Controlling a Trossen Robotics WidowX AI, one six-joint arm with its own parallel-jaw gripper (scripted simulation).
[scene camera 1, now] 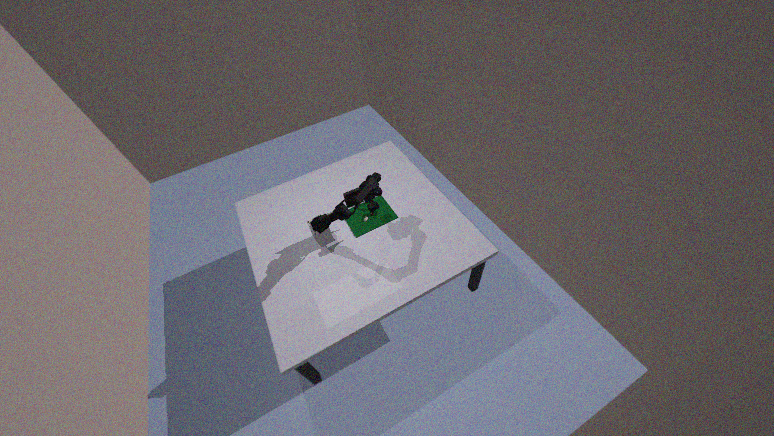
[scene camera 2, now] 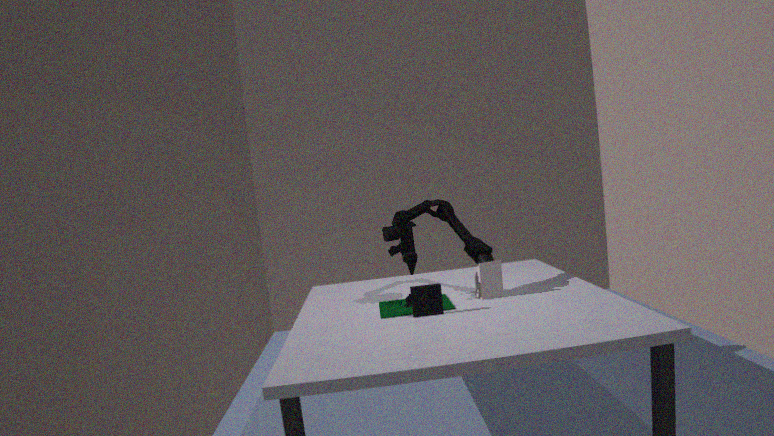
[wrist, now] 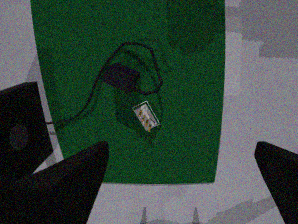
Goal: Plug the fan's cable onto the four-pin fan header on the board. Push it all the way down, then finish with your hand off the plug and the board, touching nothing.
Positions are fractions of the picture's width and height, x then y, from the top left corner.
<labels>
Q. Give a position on a dark plug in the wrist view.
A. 0.42, 0.35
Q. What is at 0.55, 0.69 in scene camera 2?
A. A black fan.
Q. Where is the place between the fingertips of my gripper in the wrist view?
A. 0.62, 0.67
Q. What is my gripper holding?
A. Nothing.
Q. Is my gripper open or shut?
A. Open.
</labels>
